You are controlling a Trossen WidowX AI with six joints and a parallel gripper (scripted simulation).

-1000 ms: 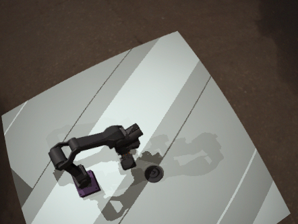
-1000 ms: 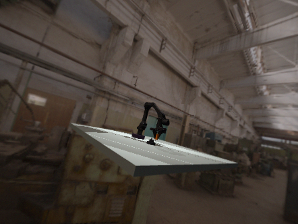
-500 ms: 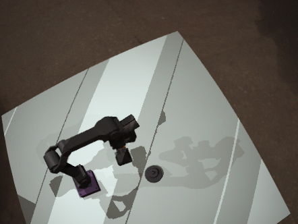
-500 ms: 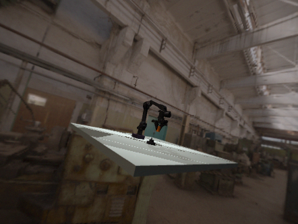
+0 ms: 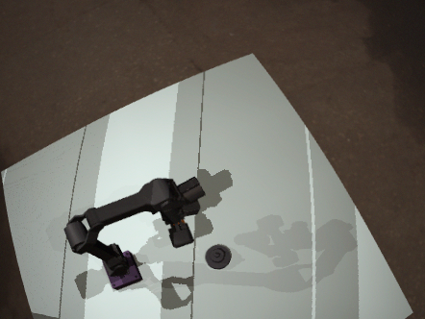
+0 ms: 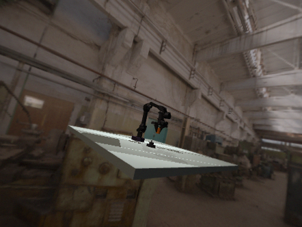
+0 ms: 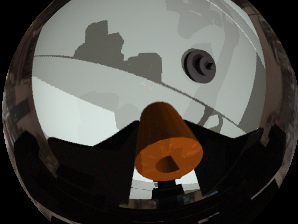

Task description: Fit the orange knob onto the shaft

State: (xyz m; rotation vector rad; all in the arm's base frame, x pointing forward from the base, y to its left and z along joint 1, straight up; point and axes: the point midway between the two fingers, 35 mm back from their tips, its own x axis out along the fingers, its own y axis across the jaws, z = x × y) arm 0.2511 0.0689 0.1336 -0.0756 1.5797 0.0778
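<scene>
My gripper tip is now 110 mm to the left of the dark round pedestal, 110 mm above it and 90 mm short of it. Also, from my gripper tip: orange knob: 20 mm above.
</scene>
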